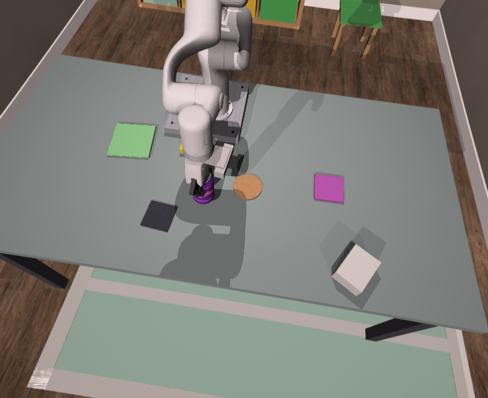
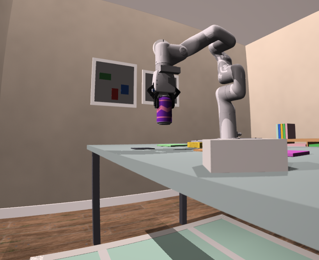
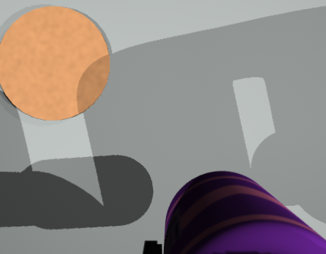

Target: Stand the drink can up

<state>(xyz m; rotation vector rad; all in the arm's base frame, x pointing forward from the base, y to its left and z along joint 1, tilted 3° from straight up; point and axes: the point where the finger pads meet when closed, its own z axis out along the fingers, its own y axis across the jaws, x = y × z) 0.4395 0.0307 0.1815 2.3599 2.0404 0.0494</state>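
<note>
The round cork coaster is 12 cm behind my hand, 13 cm to the left of it and 20 cm below it. Round my hand: purple drink can: 2 cm below; then green mat: 26 cm behind, 33 cm to the right, 19 cm below; then black square coaster: 4 cm ahead, 15 cm to the right, 20 cm below.
</note>
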